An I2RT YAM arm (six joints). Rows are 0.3 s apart.
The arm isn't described. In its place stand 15 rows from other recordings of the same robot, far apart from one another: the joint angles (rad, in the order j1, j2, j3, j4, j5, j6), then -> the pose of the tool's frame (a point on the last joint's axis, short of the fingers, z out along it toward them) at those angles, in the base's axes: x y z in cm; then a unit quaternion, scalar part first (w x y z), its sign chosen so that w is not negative.
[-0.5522 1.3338 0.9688 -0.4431 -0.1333 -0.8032] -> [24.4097 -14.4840 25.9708 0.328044 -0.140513 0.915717 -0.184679]
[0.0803 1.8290 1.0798 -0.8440 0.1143 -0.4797] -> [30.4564 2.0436 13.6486 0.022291 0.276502 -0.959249 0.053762]
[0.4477 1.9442 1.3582 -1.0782 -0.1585 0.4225] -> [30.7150 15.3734 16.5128 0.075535 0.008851 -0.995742 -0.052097]
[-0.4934 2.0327 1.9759 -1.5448 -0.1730 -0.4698] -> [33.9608 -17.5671 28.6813 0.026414 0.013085 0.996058 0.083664]
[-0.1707 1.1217 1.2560 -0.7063 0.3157 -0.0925] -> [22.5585 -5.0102 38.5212 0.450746 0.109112 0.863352 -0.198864]
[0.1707 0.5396 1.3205 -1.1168 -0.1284 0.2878] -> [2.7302 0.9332 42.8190 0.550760 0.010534 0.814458 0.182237]
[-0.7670 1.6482 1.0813 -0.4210 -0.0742 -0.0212] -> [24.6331 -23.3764 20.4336 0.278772 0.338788 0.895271 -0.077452]
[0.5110 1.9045 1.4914 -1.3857 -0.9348 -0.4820] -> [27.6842 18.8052 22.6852 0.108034 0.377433 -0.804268 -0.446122]
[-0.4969 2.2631 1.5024 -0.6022 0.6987 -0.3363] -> [36.5541 -22.4276 9.2197 0.048605 -0.110363 -0.928663 0.350773]
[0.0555 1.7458 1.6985 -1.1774 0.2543 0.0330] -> [35.0276 1.0491 31.9794 0.176154 0.010841 0.977296 -0.117236]
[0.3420 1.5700 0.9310 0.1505 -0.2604 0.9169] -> [32.4728 12.5329 22.8675 0.347362 0.176808 0.833954 0.390640]
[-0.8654 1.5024 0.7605 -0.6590 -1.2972 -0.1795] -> [17.9913 -15.8407 17.3157 0.358944 0.218746 0.765051 0.487859]
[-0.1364 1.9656 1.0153 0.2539 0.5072 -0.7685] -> [38.7445 -7.0632 12.5321 0.269254 -0.171607 0.866547 -0.383600]
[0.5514 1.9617 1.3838 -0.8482 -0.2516 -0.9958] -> [31.4117 20.3598 16.6663 0.097529 -0.697869 0.701553 0.106260]
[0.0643 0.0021 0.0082 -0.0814 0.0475 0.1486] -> [10.9759 0.5374 16.7307 0.677800 0.047021 0.731684 0.054914]
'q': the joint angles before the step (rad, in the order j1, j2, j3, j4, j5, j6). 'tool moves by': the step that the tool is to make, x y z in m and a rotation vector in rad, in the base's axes. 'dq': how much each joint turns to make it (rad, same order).
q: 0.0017 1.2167 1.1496 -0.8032 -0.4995 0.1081
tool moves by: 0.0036 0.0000 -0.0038 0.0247 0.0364 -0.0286
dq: -0.0001 0.0168 -0.0003 0.0013 -0.0009 0.0430
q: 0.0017 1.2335 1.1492 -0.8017 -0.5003 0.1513
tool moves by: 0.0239 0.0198 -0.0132 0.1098 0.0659 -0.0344
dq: 0.0701 0.0861 -0.0002 0.1095 -0.0191 0.1742
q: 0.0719 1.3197 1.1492 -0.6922 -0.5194 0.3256
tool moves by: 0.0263 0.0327 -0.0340 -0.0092 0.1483 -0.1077
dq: 0.1146 0.1384 -0.0002 0.0772 0.1317 0.1992
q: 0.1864 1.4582 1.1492 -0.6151 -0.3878 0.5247
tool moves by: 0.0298 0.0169 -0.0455 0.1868 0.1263 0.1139
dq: 0.0117 0.1830 -0.0002 0.1141 -0.2285 0.0404
